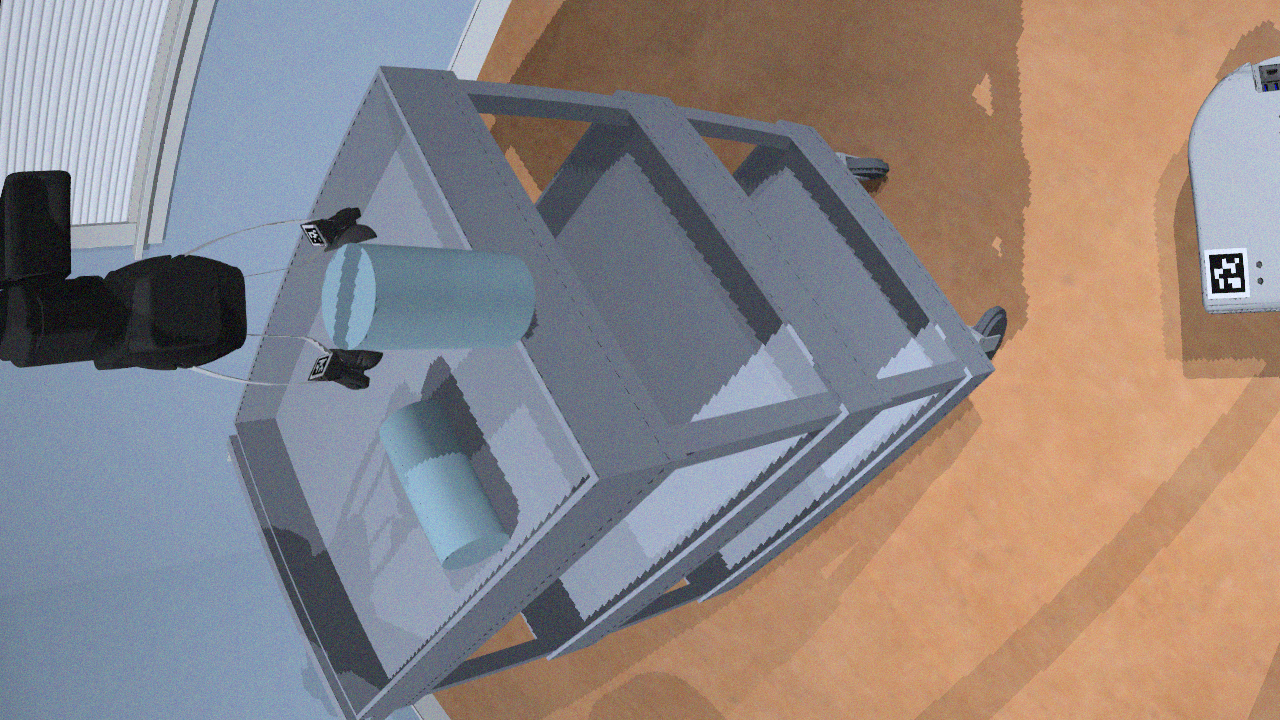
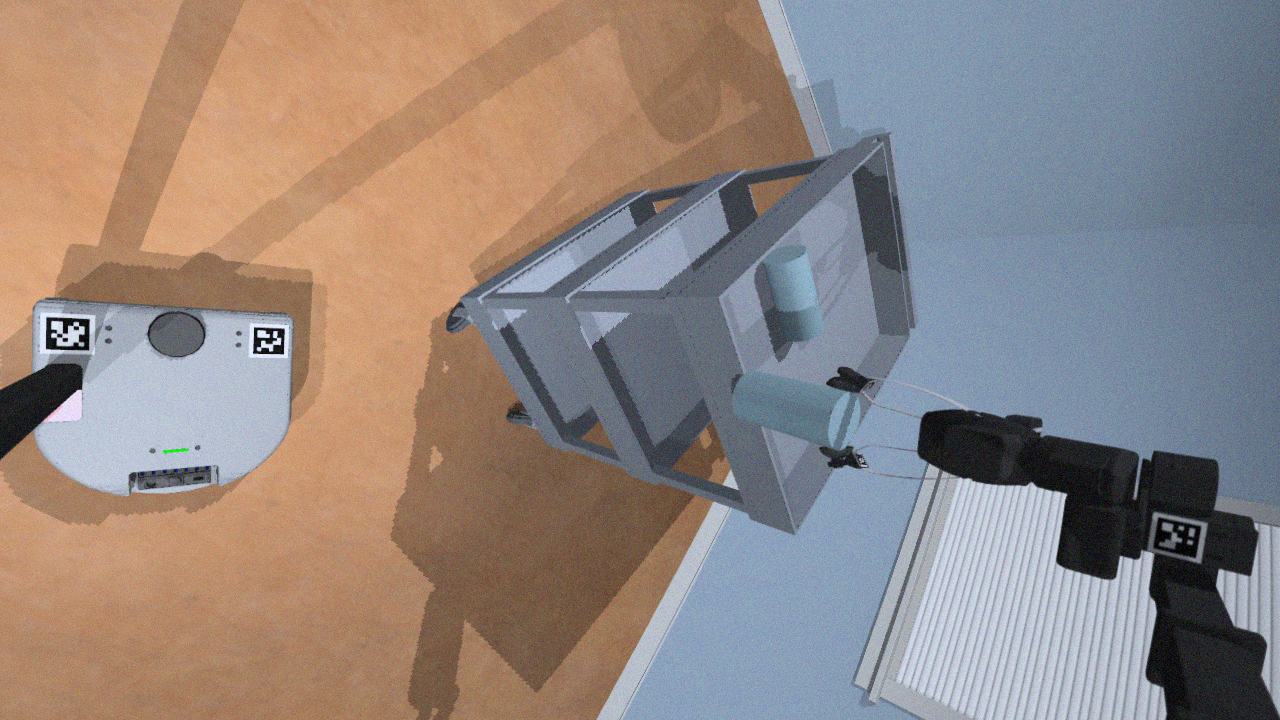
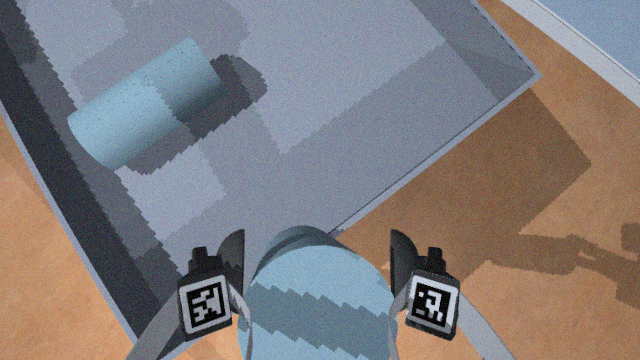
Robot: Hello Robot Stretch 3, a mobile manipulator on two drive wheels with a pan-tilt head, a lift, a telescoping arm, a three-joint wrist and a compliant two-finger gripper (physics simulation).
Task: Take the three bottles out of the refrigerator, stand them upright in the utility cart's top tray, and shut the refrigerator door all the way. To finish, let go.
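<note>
A light-blue cylindrical bottle (image 1: pixel 447 297) (image 2: pixel 787 409) (image 3: pixel 320 310) is between the fingers of my gripper (image 1: pixel 362 300) (image 2: pixel 844 418) (image 3: pixel 317 256), which is shut on it near its top. The bottle is roughly upright, over the near side wall of the utility cart's top tray (image 1: pixel 474 170) (image 2: pixel 760 488) (image 3: pixel 325 175). Whether its base touches the wall or the tray floor I cannot tell. A second light-blue bottle (image 1: pixel 452 492) (image 2: pixel 796 295) (image 3: pixel 145 105) lies on its side in the tray, apart from the held one. A third bottle and the refrigerator do not show.
The cart's lower shelves (image 1: pixel 680 268) (image 2: pixel 662 376) are below the tray. My wheeled base (image 1: pixel 1244 179) (image 2: pixel 170 394) stands on the floor away from the cart. A blue wall (image 1: pixel 134 501) (image 2: pixel 1074 179) and a white ribbed panel (image 1: pixel 71 89) (image 2: pixel 1002 608) are beyond the cart and arm.
</note>
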